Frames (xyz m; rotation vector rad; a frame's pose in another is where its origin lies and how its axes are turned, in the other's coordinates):
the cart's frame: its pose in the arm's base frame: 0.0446 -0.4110 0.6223 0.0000 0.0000 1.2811
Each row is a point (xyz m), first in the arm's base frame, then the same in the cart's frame.
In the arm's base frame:
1: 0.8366 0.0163 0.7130
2: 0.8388 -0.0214 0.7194
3: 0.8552 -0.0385 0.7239
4: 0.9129 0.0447 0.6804
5: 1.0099 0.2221 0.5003
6: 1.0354 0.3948 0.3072
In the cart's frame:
1: 0.6357 -0.6369 0.0907
2: 0.6002 -0.6498 0.0971
3: 0.5885 -0.6704 0.1016
4: 0.6848 -0.7019 0.0581
5: 0.8825 -0.7442 -0.1220
6: 1.0553 -0.7193 -0.3151

